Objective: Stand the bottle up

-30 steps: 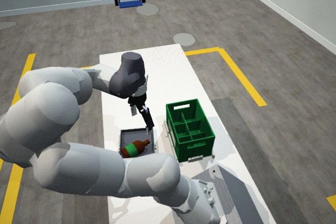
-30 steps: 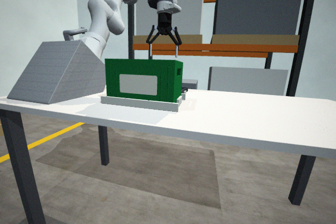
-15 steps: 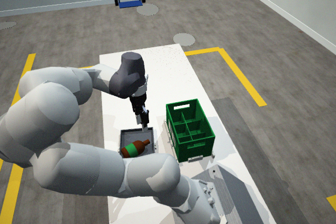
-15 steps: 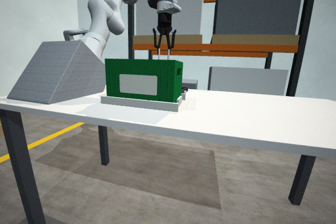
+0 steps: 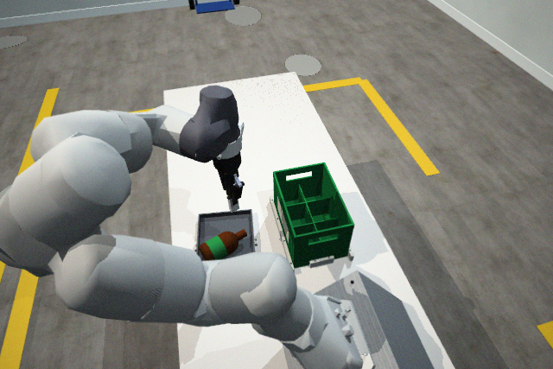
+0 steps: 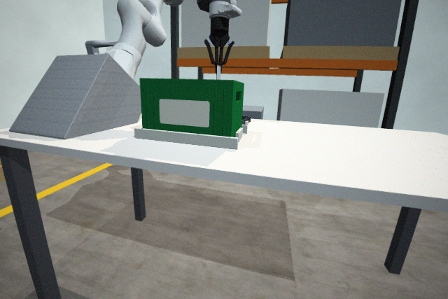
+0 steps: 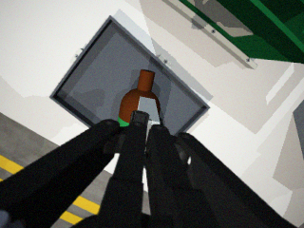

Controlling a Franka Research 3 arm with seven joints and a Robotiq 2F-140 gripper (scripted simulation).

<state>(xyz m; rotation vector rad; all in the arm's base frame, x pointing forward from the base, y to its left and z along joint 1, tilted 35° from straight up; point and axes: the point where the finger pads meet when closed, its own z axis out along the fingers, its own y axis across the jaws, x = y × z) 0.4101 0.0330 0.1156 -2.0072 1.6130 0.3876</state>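
The brown bottle is 1 cm behind my hand, 5 cm to the left of it and 18 cm below it. From my hand the other things lie so: grey tray: 1 cm ahead, 4 cm to the left, 21 cm below; green crate: 3 cm behind, 24 cm to the right, 13 cm below.
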